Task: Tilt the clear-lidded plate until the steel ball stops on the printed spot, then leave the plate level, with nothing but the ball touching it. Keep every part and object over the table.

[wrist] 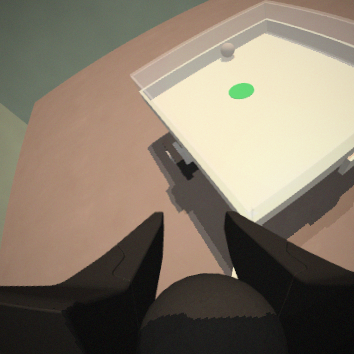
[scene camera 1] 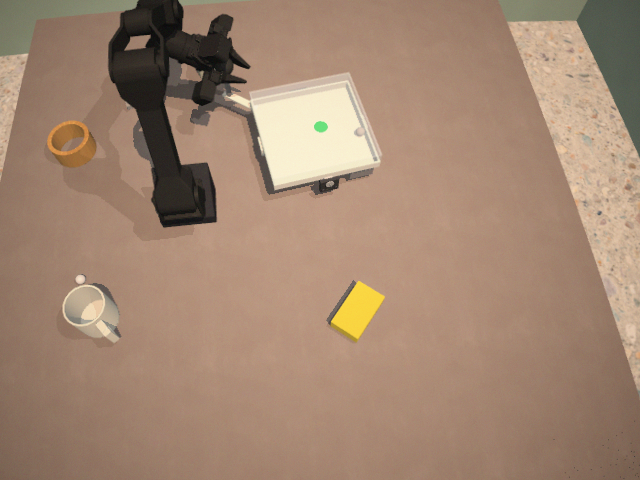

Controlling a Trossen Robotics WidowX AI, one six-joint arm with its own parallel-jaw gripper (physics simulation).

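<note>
The clear-lidded plate (scene camera 1: 294, 149) (wrist: 280, 130) has a cream floor and low walls; its shadow shows beside it. The steel ball (scene camera 1: 359, 131) (wrist: 227, 49) is inside, close to the wall farthest from the arm and apart from the green printed spot (scene camera 1: 320, 126) (wrist: 241, 91). My gripper (scene camera 1: 247, 73) (wrist: 193, 219) is beyond the plate's near corner in the wrist view, its tips clear of the walls. It is shut on a dark round knob (wrist: 212, 315). A pale bar (scene camera 1: 238, 100) (wrist: 234, 272) runs from the plate's corner toward the gripper. Whether the plate is exactly level I cannot tell.
A black bracket (scene camera 1: 329, 184) shows under the plate's front edge. An orange ring (scene camera 1: 83, 151) stands left of the arm. A grey mug (scene camera 1: 105, 315) with a small white ball (scene camera 1: 80, 279) beside it is at the lower left. A yellow block (scene camera 1: 357, 311) lies in front of the plate.
</note>
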